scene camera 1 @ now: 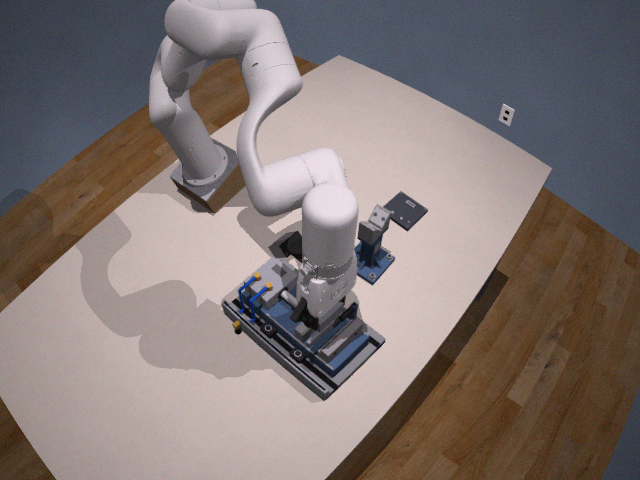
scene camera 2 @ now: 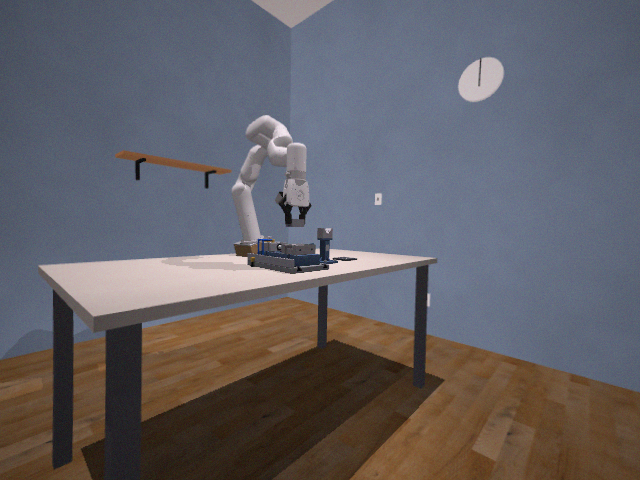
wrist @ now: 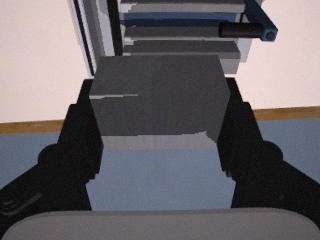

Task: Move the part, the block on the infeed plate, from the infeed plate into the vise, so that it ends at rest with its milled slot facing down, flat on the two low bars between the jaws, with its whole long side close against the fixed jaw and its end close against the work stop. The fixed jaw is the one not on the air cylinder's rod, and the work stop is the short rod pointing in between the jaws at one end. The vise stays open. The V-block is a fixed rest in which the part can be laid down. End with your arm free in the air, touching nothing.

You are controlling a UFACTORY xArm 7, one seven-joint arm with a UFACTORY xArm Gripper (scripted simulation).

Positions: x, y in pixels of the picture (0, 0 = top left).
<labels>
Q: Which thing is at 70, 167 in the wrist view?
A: The gripper.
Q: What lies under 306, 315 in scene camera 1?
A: The gripper.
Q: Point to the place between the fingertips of the gripper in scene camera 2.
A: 295, 224
</labels>
